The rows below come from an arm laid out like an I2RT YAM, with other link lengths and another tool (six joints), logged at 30 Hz.
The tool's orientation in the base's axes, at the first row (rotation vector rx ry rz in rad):
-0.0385 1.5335 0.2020
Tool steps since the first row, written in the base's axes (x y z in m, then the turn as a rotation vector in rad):
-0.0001 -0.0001 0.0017 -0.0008 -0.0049 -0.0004
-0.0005 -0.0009 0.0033 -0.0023 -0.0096 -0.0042
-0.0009 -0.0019 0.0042 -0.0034 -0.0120 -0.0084
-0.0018 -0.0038 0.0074 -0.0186 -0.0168 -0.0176
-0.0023 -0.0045 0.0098 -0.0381 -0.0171 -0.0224
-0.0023 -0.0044 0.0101 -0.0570 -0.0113 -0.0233
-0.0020 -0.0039 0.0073 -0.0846 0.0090 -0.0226
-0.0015 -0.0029 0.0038 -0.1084 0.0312 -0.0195
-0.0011 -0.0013 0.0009 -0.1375 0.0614 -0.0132
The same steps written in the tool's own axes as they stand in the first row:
-0.0017 0.0001 0.0000 -0.0001 -0.0047 -0.0015
-0.0034 -0.0005 -0.0005 0.0031 -0.0095 -0.0039
-0.0044 -0.0013 -0.0010 0.0070 -0.0121 -0.0055
-0.0078 -0.0027 -0.0021 0.0153 -0.0154 -0.0216
-0.0103 -0.0031 -0.0026 0.0195 -0.0132 -0.0411
-0.0106 -0.0029 -0.0025 0.0206 -0.0047 -0.0589
-0.0077 -0.0028 -0.0023 0.0214 0.0196 -0.0831
-0.0041 -0.0022 -0.0018 0.0201 0.0454 -0.1031
-0.0011 -0.0010 -0.0012 0.0163 0.0803 -0.1271

